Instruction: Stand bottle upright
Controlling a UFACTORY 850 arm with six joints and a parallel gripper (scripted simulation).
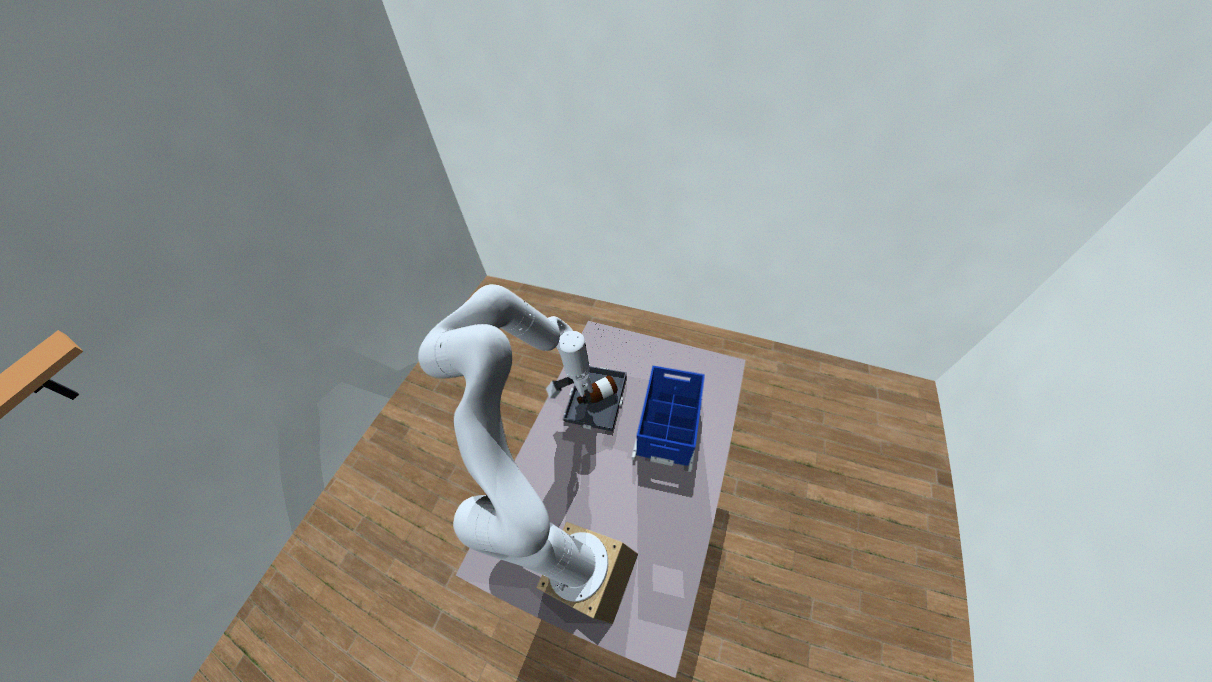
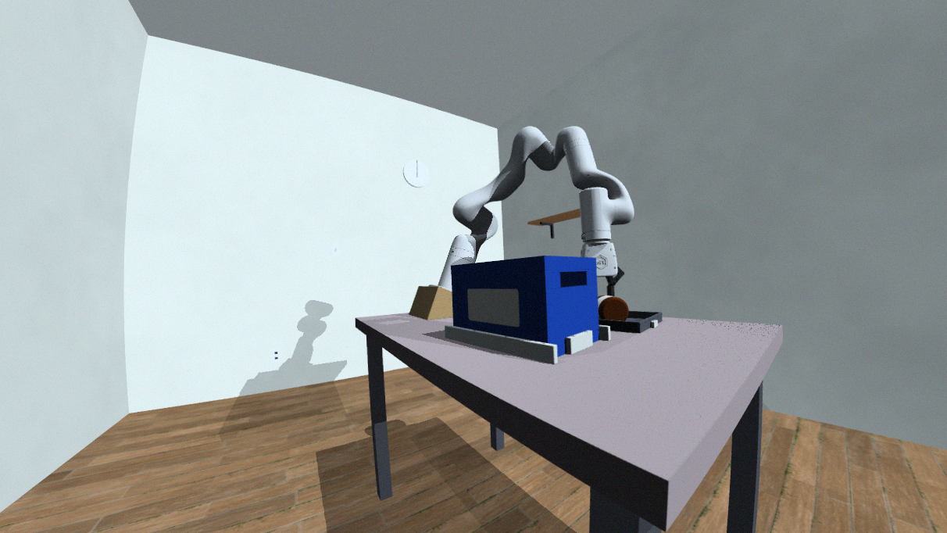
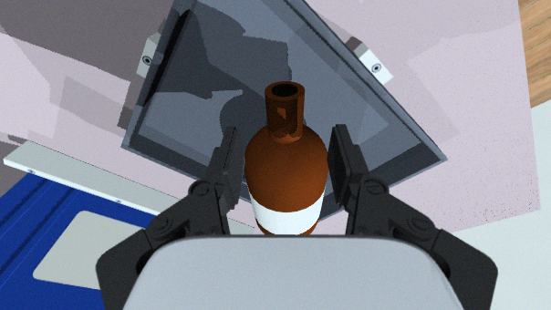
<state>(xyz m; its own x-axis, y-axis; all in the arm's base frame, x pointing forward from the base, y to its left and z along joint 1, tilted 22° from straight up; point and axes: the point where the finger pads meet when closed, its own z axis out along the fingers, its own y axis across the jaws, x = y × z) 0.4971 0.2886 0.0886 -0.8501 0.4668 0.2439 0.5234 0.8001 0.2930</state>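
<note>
Right now the brown bottle is 40 mm below my hand, 40 mm ahead of it and 30 mm to the right of it. From my hand the other things lie so: blue crate: 320 mm to the right, 70 mm ahead; dark grey tray: 70 mm below, 40 mm ahead, 30 mm to the right.
</note>
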